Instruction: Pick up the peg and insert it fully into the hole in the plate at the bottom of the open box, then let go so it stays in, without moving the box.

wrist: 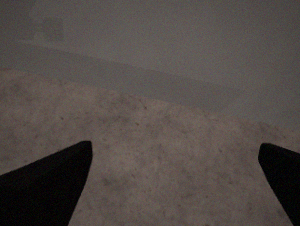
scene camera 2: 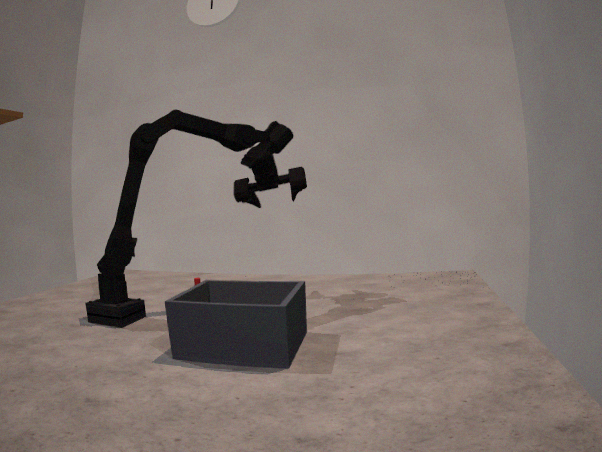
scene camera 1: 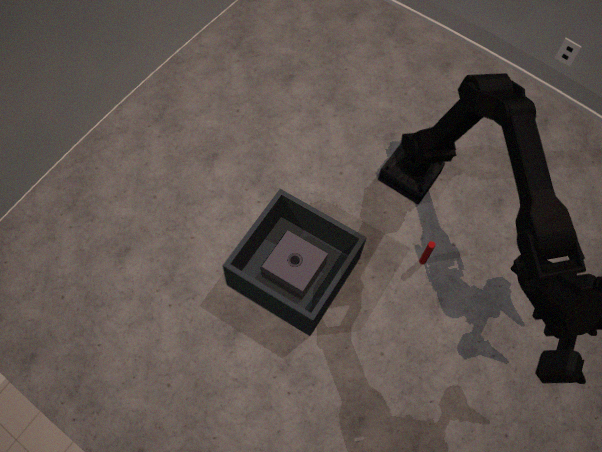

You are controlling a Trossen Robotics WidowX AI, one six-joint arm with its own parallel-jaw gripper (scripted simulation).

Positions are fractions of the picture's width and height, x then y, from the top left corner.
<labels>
box: scene camera 2 0.40, 0.72; scene camera 1 0.40, 0.60; not seen in the wrist view (out of frame)
</labels>
